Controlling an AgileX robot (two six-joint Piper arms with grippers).
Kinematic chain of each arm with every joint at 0, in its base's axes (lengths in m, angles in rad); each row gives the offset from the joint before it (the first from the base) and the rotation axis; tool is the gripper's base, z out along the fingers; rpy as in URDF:
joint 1: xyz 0 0 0.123 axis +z
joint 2: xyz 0 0 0 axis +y
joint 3: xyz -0.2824 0 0.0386 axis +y
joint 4: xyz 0.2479 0 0.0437 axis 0.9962 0 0.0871
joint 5: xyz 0 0 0 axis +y
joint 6: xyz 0.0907 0 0.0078 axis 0.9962 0 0.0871
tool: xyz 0 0 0 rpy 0 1.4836 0
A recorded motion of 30 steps. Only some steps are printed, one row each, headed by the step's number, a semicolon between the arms.
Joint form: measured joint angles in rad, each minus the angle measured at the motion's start. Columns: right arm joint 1, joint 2, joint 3, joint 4, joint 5, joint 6; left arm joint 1, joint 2, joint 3, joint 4, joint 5, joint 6.
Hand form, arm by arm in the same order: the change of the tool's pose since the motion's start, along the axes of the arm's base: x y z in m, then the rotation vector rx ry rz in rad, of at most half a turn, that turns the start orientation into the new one. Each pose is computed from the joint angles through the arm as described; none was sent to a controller.
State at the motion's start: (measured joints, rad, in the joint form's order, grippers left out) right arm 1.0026 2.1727 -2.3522 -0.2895 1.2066 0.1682; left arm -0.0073 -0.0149 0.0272 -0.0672 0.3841 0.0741
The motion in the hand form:
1: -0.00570 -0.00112 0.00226 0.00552 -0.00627 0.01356; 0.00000 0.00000 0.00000 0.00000 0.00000 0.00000
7: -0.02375 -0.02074 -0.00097 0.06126 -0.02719 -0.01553; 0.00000 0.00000 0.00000 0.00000 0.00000 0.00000
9: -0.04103 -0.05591 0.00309 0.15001 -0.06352 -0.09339; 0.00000 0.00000 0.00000 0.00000 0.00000 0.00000
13: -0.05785 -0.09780 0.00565 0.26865 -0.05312 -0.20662; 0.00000 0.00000 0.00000 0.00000 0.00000 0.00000
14: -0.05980 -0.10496 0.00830 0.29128 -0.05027 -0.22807; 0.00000 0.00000 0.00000 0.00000 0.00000 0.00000
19: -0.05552 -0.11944 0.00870 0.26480 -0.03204 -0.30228; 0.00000 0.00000 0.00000 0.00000 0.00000 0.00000
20: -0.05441 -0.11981 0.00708 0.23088 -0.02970 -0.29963; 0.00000 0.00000 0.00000 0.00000 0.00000 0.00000
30: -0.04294 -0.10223 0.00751 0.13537 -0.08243 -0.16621; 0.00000 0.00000 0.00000 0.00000 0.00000 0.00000
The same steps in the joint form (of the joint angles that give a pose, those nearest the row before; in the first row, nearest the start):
1: 0.0086 -0.0291 0.0448 -0.0016 -0.0243 0.0018; 0.0000 0.0000 0.0000 0.0000 0.0000 0.0000
7: 0.0230 -0.1971 0.3535 -0.0517 -0.1997 0.1192; 0.0000 0.0000 0.0000 0.0000 0.0000 0.0000
9: 0.0230 -0.3787 0.6293 -0.1470 -0.3450 0.2987; 0.0000 0.0000 0.0000 0.0000 0.0000 0.0000
13: 0.0061 -0.5544 0.8633 -0.2140 -0.4434 0.5073; 0.0000 0.0000 0.0000 0.0000 0.0000 0.0000
14: 0.0002 -0.5810 0.8873 -0.2188 -0.4502 0.5358; 0.0000 0.0000 0.0000 0.0000 0.0000 0.0000
19: -0.0269 -0.6000 0.8973 -0.2191 -0.3907 0.5589; 0.0000 0.0000 0.0000 0.0000 0.0000 0.0000
20: -0.0287 -0.5924 0.8892 -0.2144 -0.3648 0.5329; 0.0000 0.0000 0.0000 0.0000 0.0000 0.0000
30: -0.0311 -0.5184 0.7978 -0.1901 -0.3584 0.3374; 0.0000 0.0000 0.0000 0.0000 0.0000 0.0000

